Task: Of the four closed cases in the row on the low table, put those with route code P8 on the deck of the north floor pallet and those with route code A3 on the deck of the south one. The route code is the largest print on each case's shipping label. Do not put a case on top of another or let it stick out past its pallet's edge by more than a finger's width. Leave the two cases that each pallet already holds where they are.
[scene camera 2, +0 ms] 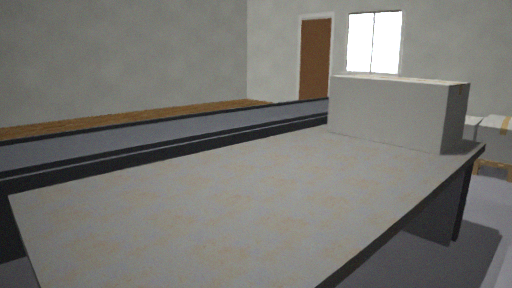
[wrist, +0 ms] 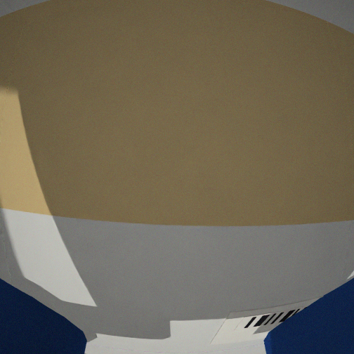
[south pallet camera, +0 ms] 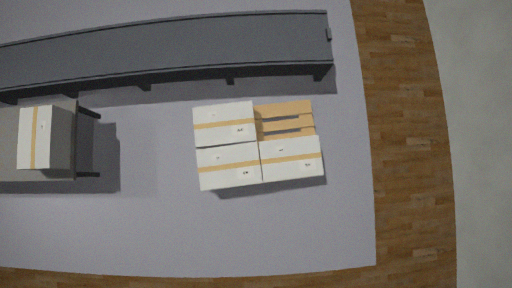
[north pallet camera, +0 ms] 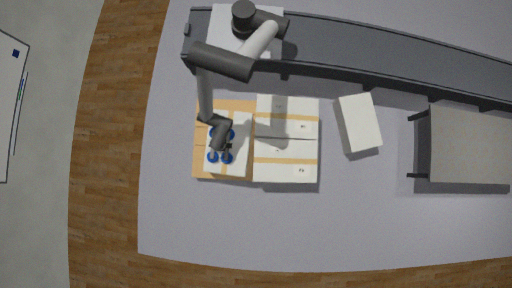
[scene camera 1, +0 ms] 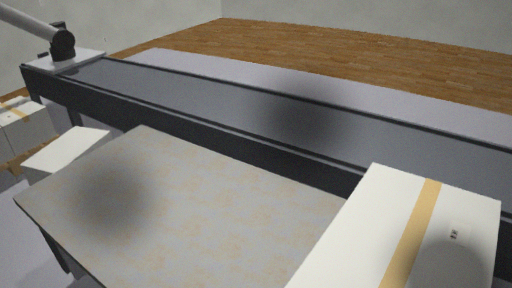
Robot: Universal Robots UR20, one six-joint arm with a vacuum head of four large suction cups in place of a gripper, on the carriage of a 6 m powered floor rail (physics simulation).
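Places are measured from the arm's base along level axes (x back, y right, z up), in centimetres.
Pixels of known places: arm's base at its link origin: [north pallet camera: 245, 29] [scene camera 1: 64, 57].
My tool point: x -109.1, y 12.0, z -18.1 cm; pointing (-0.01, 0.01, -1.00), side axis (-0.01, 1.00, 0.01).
Note:
Ahead of a thing's pixels: the offset from my tool point to its top centre. Level surfaces: height alone.
My gripper [north pallet camera: 220, 145], the four-cup vacuum head, is shut on a taped white case @[dx +3.6, dy -5.5, dz +2.2 cm] [north pallet camera: 240, 150] [wrist: 175, 265] over the left part of the north pallet [north pallet camera: 240, 105]; the case is level, on the deck or barely above it. Part of its barcode label shows in the wrist view; its route code is hidden. Two cases @[dx +30.6, dy -57.0, dz +3.1 cm] [north pallet camera: 270, 130] @[dx -8.8, dy -58.3, dz +2.9 cm] [north pallet camera: 270, 174] stand on that pallet's right half. Three cases [south pallet camera: 220, 136] [south pallet camera: 220, 181] [south pallet camera: 290, 173] stand on the south pallet [south pallet camera: 285, 108], whose upper right deck is bare. Another case [scene camera 1: 360, 240] [scene camera 2: 387, 110] [south pallet camera: 45, 150] stands on the low table @[dz +14.1 cm] [scene camera 1: 200, 200] [scene camera 2: 200, 200] [north pallet camera: 470, 145]. Its route code is unreadable.
A plain white box @[dx +37.2, dy -136.0, dz -12.8 cm] [north pallet camera: 361, 122] [scene camera 1: 65, 149] lies askew on the floor between the north pallet and the table. The dark rail [scene camera 1: 200, 95] [north pallet camera: 375, 55] [south pallet camera: 200, 45] runs behind the pallets and table. My arm's base [scene camera 1: 62, 52] is at the rail's north end.

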